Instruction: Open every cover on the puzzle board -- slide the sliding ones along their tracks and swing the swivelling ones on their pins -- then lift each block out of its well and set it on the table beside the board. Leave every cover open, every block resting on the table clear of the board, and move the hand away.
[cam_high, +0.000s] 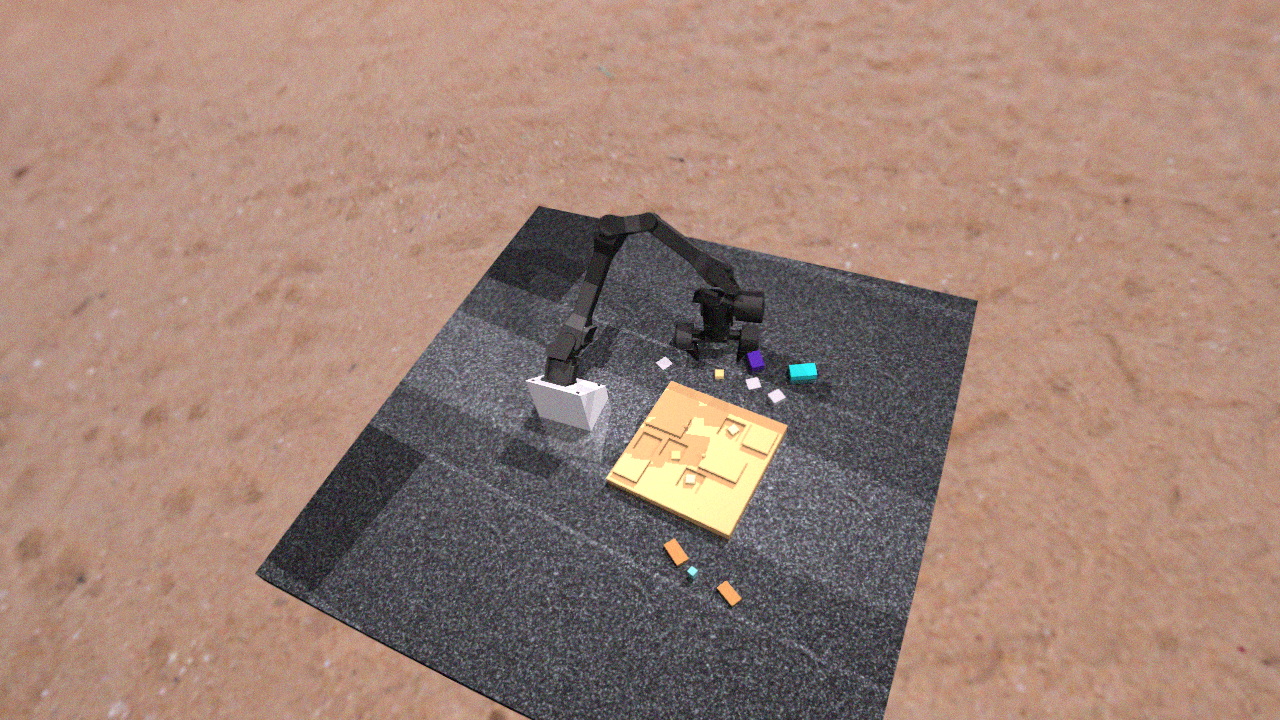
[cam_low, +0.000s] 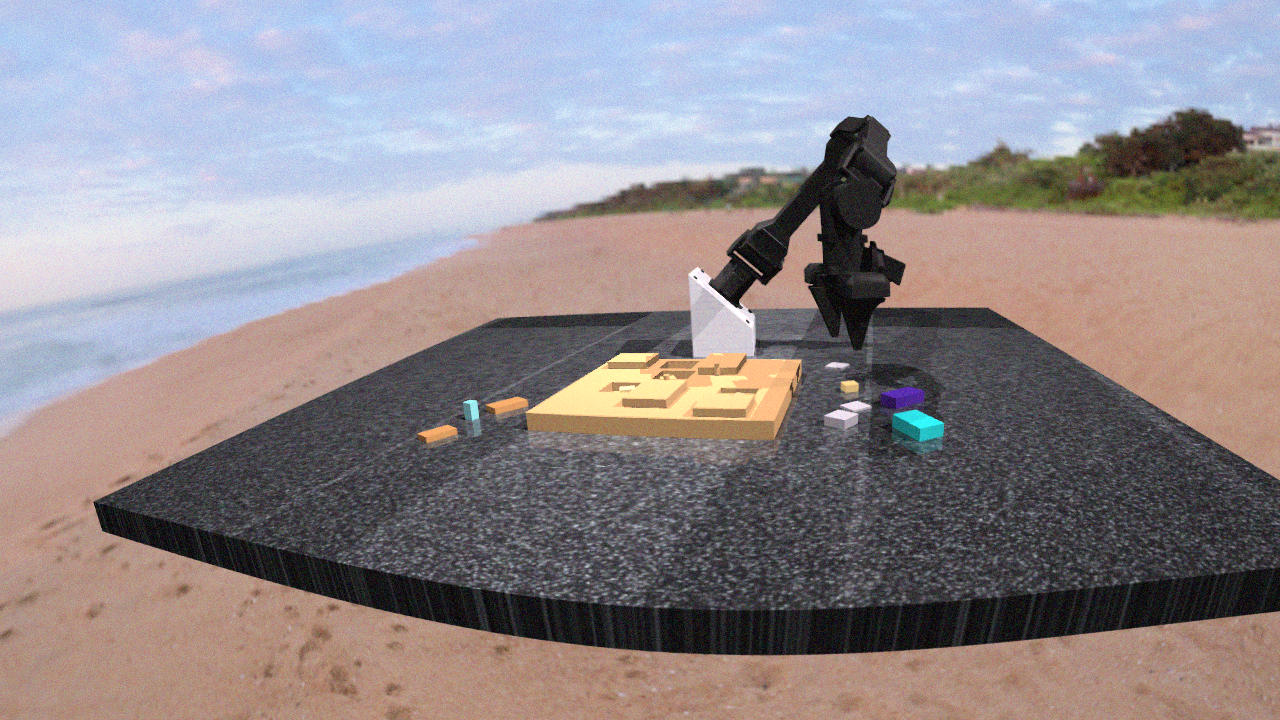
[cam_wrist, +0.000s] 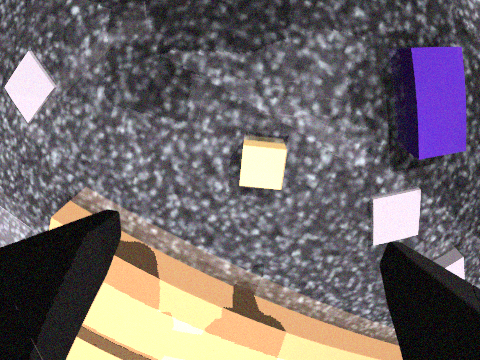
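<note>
My gripper tip is now 23 cm to the left of the tan puzzle board, 4 cm above it and 2 cm short of it. Round my gripper tip: purple block (7 cm to the left, 7 cm ahead, 6 cm below); then small cyan block (49 cm to the right, 10 cm ahead, 5 cm below).
</note>
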